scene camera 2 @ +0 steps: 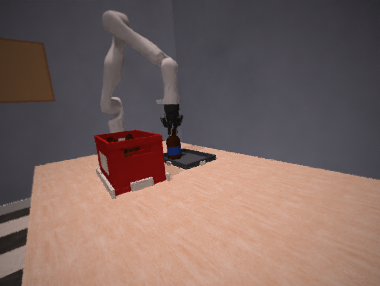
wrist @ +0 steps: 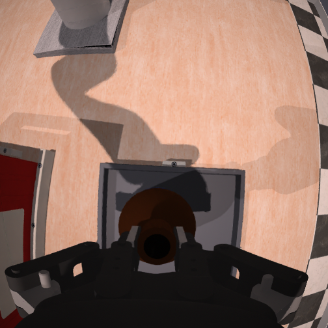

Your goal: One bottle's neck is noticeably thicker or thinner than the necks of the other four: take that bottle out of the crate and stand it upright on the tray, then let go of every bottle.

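Places are measured from the arm's base along level axes (x left, y back, z up), in millimetres.
Where they show: gripper, between the fingertips: (scene camera 2: 172,135).
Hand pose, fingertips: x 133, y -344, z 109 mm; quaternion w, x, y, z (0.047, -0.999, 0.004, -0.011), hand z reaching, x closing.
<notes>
Each offset is from my fingertips to the top centre of the thing. "*": to the spot under its first point.
My gripper (scene camera 2: 173,132) (wrist: 156,237) is shut on the neck of a brown bottle with a blue label @[dx +0, dy +2, dz +33 mm] (scene camera 2: 173,148) (wrist: 157,207). The bottle is upright, its base at or very near the floor of the dark tray @[dx +17, dy -62, dz -102 mm] (scene camera 2: 192,159) (wrist: 227,215); contact is too small to tell. In the scene view it is at the tray's left part. The red crate @[dx -279, dy -55, dz +48 mm] (scene camera 2: 137,167) (wrist: 14,187) stands left of the tray, and dark bottle tops @[* dx -231, dy +13, dz +25 mm] (scene camera 2: 129,137) show inside it. Most of those bottles are hidden by the crate walls, so their necks cannot be compared.
Pale brackets @[dx -302, dy -194, dz -97 mm] (scene camera 2: 142,184) (wrist: 44,200) line the crate's base. A small pale clip (wrist: 174,163) sits at the tray's edge. The arm's grey base plate (wrist: 75,46) is at the top left of the wrist view. A checkered floor (wrist: 320,140) lies beyond the table's right edge there.
</notes>
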